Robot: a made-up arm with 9 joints. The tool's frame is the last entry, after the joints. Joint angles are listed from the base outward.
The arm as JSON. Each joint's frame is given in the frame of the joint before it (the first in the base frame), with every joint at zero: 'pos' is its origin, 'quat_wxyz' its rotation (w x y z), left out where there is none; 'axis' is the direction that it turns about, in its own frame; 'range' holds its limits. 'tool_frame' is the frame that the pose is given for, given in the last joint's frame.
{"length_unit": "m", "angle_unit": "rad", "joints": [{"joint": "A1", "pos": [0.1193, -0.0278, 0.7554], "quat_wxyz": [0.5, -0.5, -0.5, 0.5], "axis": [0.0, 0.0, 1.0], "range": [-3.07, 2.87]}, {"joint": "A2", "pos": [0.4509, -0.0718, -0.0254], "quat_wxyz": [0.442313, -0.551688, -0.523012, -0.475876], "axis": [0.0, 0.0, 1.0], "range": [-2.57, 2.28]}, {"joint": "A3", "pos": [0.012, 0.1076, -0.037], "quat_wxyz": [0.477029, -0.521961, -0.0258, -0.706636], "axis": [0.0, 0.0, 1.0], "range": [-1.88, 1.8]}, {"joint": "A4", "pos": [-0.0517, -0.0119, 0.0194], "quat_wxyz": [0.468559, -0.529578, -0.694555, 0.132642], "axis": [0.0, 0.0, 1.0], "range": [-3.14, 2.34]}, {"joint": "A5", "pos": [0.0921, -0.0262, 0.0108], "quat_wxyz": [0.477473, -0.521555, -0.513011, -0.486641], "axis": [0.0, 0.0, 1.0], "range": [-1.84, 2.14]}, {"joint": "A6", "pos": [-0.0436, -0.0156, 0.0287], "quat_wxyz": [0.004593, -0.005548, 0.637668, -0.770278], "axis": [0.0, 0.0, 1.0], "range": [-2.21, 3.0]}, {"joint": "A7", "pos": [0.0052, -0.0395, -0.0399], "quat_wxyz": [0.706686, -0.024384, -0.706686, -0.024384], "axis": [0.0, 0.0, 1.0], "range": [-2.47, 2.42]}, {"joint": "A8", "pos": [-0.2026, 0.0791, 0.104], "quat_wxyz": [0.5, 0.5, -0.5, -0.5], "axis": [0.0, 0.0, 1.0], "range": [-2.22, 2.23]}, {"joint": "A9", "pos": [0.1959, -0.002, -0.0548], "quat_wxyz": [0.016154, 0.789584, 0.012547, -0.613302], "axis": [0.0, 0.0, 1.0], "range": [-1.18, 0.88]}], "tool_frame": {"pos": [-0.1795, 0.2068, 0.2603], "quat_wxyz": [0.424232, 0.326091, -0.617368, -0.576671]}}
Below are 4 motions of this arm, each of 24 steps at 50 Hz.
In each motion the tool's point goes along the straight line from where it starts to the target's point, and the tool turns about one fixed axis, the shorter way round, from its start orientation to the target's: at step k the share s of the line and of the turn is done. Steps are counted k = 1, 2, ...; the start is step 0. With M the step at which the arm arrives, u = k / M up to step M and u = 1 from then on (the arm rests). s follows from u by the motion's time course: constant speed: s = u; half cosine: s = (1 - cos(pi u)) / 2; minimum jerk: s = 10 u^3 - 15 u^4 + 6 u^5.
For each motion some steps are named. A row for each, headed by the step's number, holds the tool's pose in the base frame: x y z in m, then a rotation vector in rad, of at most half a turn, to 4 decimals.
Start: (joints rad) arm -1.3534 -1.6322 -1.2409 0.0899 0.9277 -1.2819 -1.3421 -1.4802 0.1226
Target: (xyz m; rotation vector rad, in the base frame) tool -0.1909 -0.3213 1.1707 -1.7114 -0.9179 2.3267
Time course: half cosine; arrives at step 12
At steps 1, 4, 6, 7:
1: -0.2036 -0.3199 1.1515 -1.5843 -1.0308 2.1802
4: -0.2006 -0.3202 1.1560 -1.6145 -1.0056 2.2153
6: -0.1974 -0.3206 1.1609 -1.6469 -0.9774 2.2527
7: -0.1957 -0.3208 1.1634 -1.6636 -0.9624 2.2720

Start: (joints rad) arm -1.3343 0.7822 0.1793 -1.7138 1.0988 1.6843 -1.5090 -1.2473 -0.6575
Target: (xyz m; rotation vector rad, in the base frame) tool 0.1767 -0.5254 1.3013 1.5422 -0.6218 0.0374
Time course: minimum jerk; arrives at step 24
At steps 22, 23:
22: 0.1767 -0.5245 1.3022 1.5415 -0.6227 0.0430
23: 0.1767 -0.5253 1.3014 1.5421 -0.6219 0.0382

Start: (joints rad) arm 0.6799 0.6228 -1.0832 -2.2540 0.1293 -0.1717 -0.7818 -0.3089 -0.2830
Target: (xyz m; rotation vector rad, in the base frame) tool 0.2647 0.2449 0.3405 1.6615 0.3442 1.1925
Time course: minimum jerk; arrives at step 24
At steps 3, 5, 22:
3: 0.4599 0.4702 0.5193 2.1569 -0.0292 1.9694
5: 0.4503 0.4591 0.5105 2.1357 -0.0063 1.9302
22: 0.2657 0.2461 0.3414 1.6644 0.3427 1.1964

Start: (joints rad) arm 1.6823 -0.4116 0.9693 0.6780 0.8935 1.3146 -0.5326 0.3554 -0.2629
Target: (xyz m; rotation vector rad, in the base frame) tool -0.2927 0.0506 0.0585 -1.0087 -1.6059 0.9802
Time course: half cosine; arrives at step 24
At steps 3, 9, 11, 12, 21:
3: -0.2153 0.0160 0.1038 -1.1040 -1.6121 1.0623
9: -0.2371 0.0257 0.0911 -1.0771 -1.6107 1.0392
11: -0.2472 0.0302 0.0851 -1.0646 -1.6100 1.0284
12: -0.2525 0.0326 0.0821 -1.0581 -1.6096 1.0228
21: -0.2896 0.0492 0.0603 -1.0125 -1.6062 0.9834

